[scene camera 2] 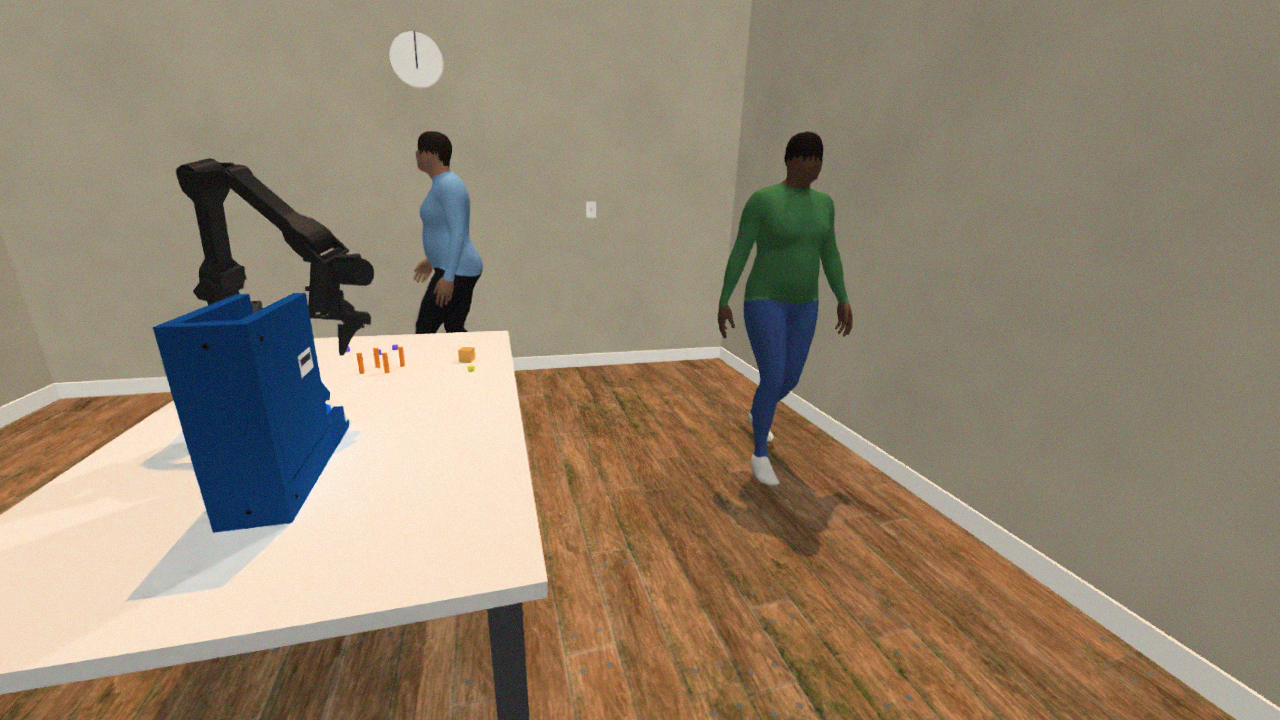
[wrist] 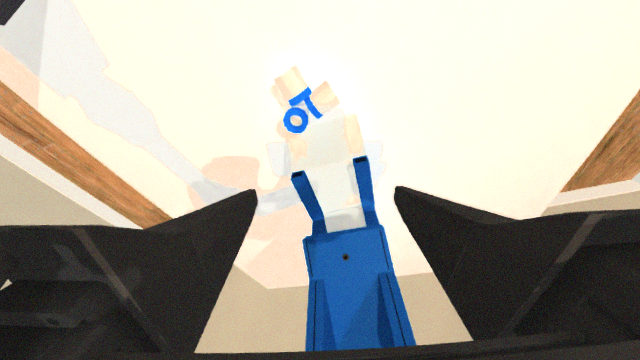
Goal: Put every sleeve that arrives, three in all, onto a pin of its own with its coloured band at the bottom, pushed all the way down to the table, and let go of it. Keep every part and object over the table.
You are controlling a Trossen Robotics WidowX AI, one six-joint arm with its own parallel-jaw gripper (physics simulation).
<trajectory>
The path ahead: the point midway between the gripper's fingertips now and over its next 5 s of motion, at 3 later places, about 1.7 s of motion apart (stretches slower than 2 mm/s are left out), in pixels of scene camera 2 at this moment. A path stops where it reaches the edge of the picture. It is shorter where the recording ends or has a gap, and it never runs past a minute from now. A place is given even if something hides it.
My gripper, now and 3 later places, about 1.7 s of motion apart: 321,354; 364,330; 367,328; 351,290
</trajectory>
